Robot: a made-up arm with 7 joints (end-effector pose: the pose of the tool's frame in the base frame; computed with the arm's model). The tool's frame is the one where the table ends.
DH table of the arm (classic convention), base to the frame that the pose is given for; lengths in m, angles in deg. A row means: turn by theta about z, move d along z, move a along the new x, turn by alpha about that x. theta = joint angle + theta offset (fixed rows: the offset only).
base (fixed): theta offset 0, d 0, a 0, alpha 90
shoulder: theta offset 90, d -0.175, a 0, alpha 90
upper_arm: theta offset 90, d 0, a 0, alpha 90
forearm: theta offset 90, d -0.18, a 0, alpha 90
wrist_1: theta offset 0, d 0, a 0, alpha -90
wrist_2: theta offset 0, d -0.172, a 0, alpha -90
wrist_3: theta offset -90, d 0, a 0, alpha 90
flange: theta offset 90, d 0, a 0, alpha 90
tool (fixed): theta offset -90, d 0, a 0, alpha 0
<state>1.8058 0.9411 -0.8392 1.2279 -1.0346 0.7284 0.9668</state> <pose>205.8 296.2 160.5 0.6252 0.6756 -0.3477 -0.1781</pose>
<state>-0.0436 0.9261 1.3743 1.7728 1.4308 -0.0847 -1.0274</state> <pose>34.8 390.6 43.2 0.0533 0.0774 -0.7447 0.6607</pose>
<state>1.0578 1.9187 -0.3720 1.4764 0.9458 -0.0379 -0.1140</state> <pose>71.0 380.7 143.1 0.3608 0.4759 -0.7997 -0.0618</pose>
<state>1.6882 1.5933 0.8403 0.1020 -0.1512 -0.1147 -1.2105</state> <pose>-22.2 525.7 9.2 0.0441 -0.3858 0.1922 -0.9013</pose>
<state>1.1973 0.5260 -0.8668 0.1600 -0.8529 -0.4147 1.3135</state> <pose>297.9 332.6 -97.7 0.6824 0.0319 0.0905 -0.7246</pose>
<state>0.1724 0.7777 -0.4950 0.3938 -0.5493 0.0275 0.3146</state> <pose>102.4 390.4 -249.6 0.8324 0.2508 0.0253 -0.4936</pose>
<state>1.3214 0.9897 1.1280 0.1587 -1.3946 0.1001 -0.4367</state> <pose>169.1 480.9 -31.0 0.5841 0.6310 -0.3786 0.3426</pose>
